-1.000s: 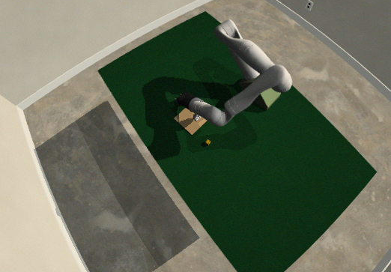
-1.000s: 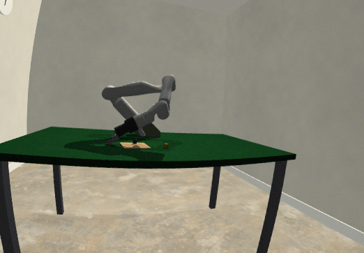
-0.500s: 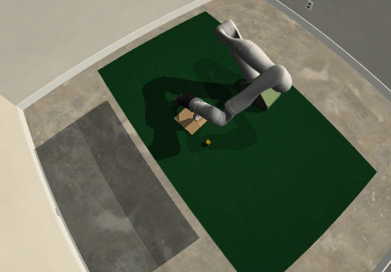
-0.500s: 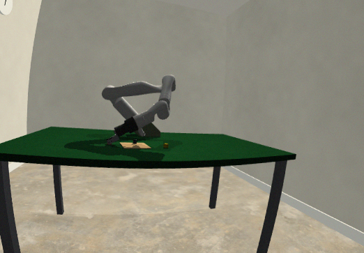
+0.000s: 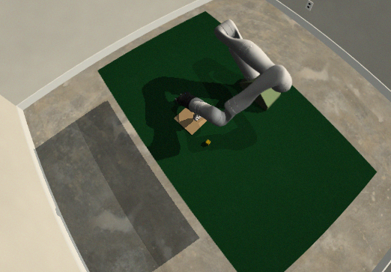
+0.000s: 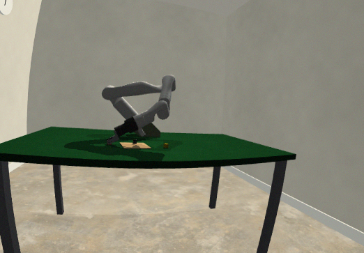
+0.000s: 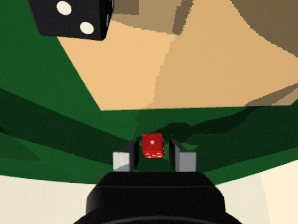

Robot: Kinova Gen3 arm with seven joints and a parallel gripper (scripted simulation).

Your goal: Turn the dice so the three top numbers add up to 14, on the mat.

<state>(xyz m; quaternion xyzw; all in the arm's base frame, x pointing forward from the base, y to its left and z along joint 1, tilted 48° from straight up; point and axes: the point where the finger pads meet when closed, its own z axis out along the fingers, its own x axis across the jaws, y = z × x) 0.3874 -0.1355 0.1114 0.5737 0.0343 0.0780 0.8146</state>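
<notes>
The red die lies 10 mm to the right of my hand and 10 mm below it. From my hand the other things lie so: black die (140 mm to the left, 40 mm behind, 10 mm below); yellow die (300 mm to the left, 40 mm ahead, 10 mm below); tan mat (130 mm to the left, 20 mm below, 20 mm ahead).
</notes>
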